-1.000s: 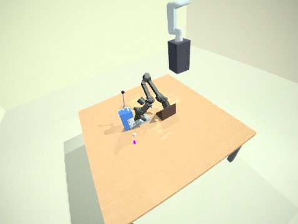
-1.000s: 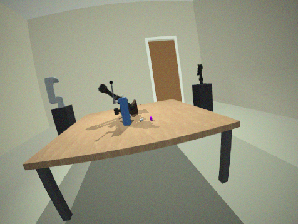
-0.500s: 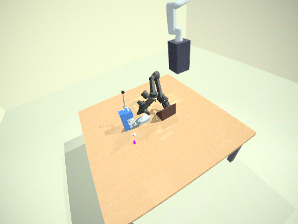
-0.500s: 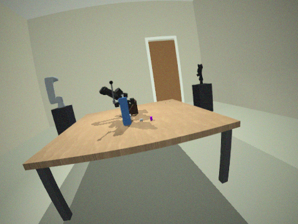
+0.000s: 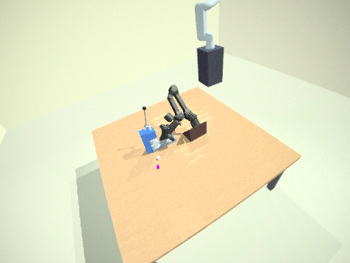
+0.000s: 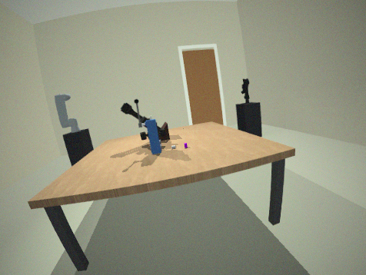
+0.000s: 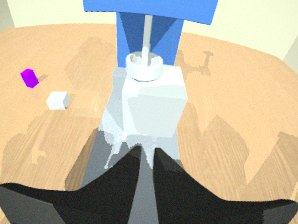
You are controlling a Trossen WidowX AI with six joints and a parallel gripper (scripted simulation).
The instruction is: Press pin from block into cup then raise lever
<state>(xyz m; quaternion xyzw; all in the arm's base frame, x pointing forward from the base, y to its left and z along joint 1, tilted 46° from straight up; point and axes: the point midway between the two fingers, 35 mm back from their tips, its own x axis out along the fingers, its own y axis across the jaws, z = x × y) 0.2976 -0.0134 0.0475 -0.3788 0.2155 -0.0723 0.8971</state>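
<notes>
Right now the lever is 40 mm ahead of my gripper tip, 50 mm to the right of it and 220 mm above it. The rest, counted from my gripper tip: small purple piece: 110 mm ahead, 210 mm to the left, 40 mm below.
</notes>
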